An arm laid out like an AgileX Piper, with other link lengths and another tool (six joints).
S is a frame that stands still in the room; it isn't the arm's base.
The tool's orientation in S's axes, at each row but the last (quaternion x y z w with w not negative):
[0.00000, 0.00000, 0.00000, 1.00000]
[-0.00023, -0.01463, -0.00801, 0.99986]
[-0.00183, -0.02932, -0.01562, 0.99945]
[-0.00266, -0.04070, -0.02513, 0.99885]
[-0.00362, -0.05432, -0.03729, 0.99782]
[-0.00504, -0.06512, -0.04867, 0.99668]
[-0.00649, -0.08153, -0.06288, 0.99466]
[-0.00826, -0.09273, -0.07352, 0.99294]
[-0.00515, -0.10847, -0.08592, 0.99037]
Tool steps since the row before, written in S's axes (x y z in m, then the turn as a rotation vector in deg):
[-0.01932, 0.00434, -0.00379, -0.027, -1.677, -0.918]
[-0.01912, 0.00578, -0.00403, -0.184, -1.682, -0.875]
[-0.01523, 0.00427, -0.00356, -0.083, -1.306, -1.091]
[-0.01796, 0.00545, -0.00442, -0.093, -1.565, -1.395]
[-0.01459, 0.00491, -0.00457, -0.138, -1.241, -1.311]
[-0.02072, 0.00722, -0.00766, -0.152, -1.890, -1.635]
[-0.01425, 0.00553, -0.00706, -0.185, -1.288, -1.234]
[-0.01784, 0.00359, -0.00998, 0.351, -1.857, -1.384]
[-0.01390, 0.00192, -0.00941, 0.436, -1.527, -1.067]
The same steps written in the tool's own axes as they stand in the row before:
[-0.01932, 0.00434, -0.00379, -0.027, -1.677, -0.918]
[-0.01932, 0.00547, -0.00346, -0.183, -1.685, -0.870]
[-0.01554, 0.00380, -0.00264, -0.106, -1.305, -1.090]
[-0.01851, 0.00455, -0.00291, -0.128, -1.563, -1.394]
[-0.01532, 0.00382, -0.00291, -0.187, -1.244, -1.302]
[-0.02214, 0.00519, -0.00480, -0.181, -1.890, -1.632]
[-0.01578, 0.00371, -0.00454, -0.222, -1.298, -1.217]
[-0.01971, 0.00095, -0.00644, 0.353, -1.781, -1.480]
[-0.01572, -0.00057, -0.00616, 0.447, -1.439, -1.179]

